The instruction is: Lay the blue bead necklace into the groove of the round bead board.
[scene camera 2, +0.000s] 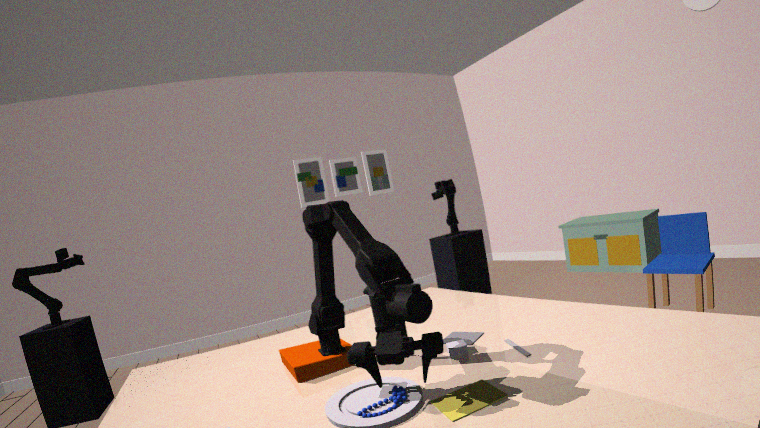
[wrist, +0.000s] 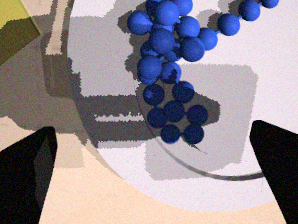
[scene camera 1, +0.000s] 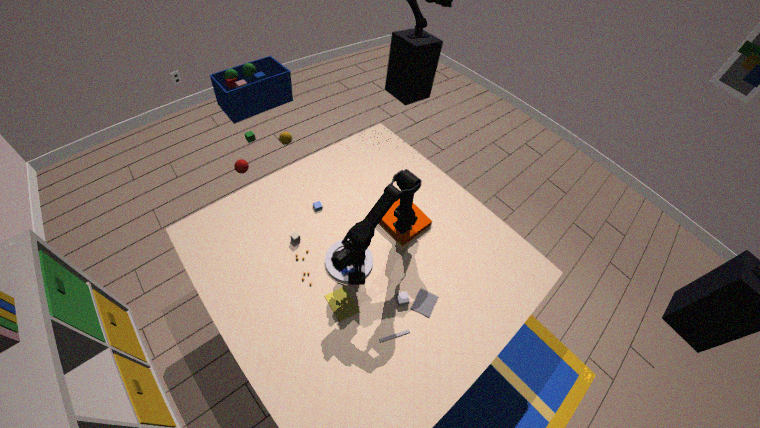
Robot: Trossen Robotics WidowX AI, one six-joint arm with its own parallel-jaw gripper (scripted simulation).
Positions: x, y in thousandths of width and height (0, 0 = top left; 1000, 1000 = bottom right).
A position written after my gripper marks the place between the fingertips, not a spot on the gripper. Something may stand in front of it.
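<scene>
My gripper (scene camera 2: 531, 898), (wrist: 529, 596): open, holding nothing.
</scene>
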